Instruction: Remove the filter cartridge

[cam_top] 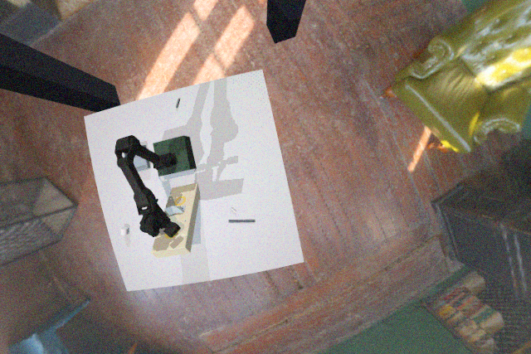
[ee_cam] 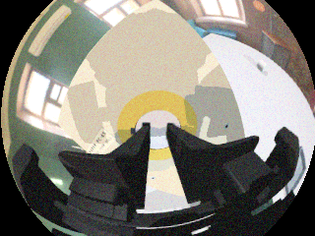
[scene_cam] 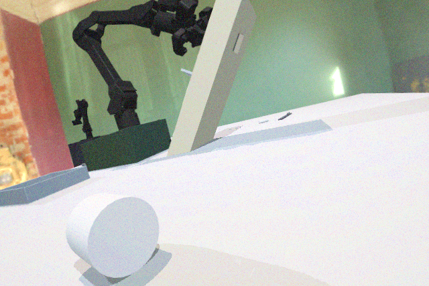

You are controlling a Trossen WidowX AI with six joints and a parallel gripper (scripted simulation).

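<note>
The grey-blue tray lies 48 cm behind my gripper tip, 26 cm below it and 21 cm to the right of it. The rest, counted from my gripper tip: round cartridge 1 cm below, 1 cm ahead.
</note>
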